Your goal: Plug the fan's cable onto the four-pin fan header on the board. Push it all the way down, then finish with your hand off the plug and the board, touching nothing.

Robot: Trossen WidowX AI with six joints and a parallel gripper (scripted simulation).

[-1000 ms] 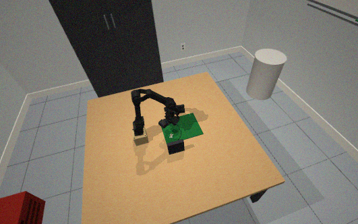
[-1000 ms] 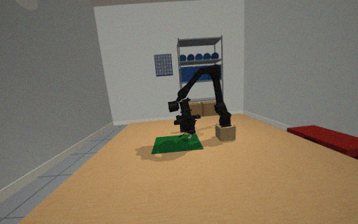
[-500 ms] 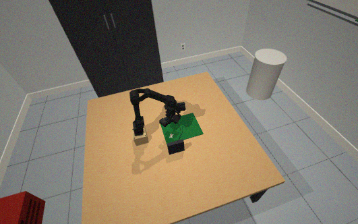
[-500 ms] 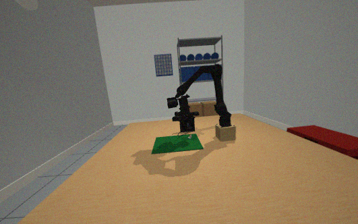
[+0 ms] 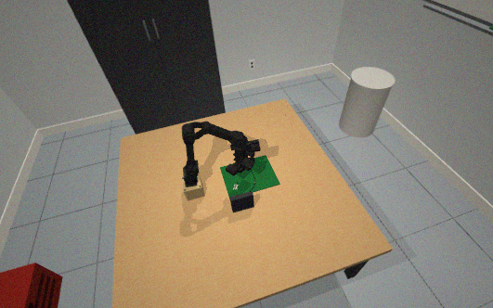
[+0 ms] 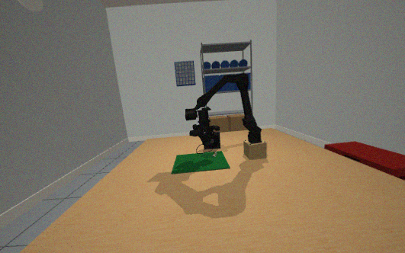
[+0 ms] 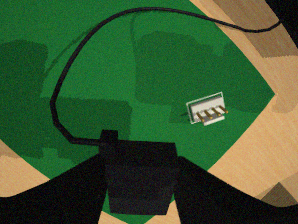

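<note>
Now: gripper tip 5 cm short of the green board, 2 cm to the right of it and 11 cm above it. Also, from my gripper tip: black fan (3 cm behind, 18 cm to the right, 3 cm below); black fan plug (1 cm behind, 1 cm to the left); fan header (5 cm behind, 4 cm to the right, 9 cm below).
</note>
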